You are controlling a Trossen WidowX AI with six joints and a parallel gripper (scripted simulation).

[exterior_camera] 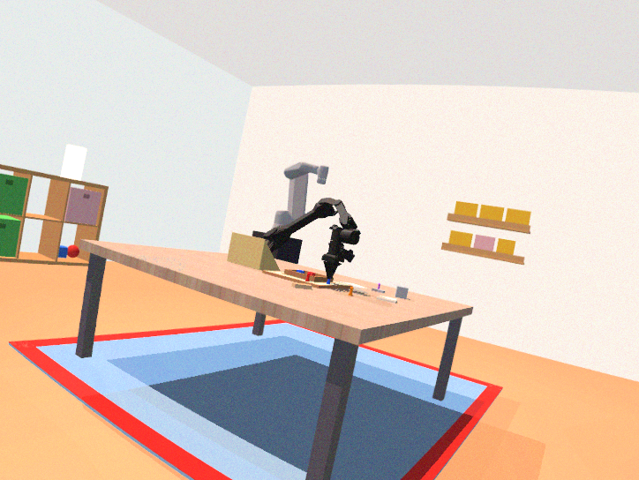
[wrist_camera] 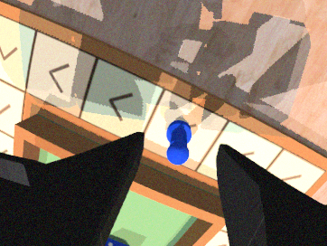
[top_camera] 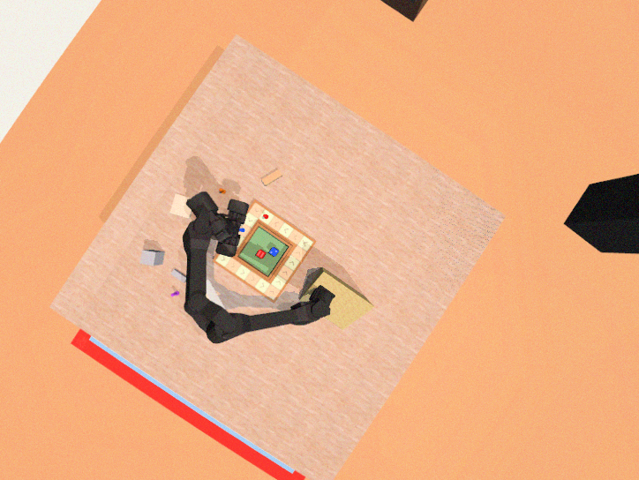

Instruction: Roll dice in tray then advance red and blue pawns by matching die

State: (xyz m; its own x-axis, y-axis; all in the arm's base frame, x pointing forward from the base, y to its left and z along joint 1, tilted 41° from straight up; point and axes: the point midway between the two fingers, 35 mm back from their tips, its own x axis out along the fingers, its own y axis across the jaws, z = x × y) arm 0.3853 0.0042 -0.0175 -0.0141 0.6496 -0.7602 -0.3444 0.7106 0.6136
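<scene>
My gripper tip is 1 cm above the blue pawn. The rest, counted from my gripper tip: green tray 12 cm behind, 2 cm to the left, 3 cm below; red pawn 4 cm behind, 9 cm to the right, 1 cm below; orange pawn 15 cm ahead, 8 cm to the right, 2 cm below.
</scene>
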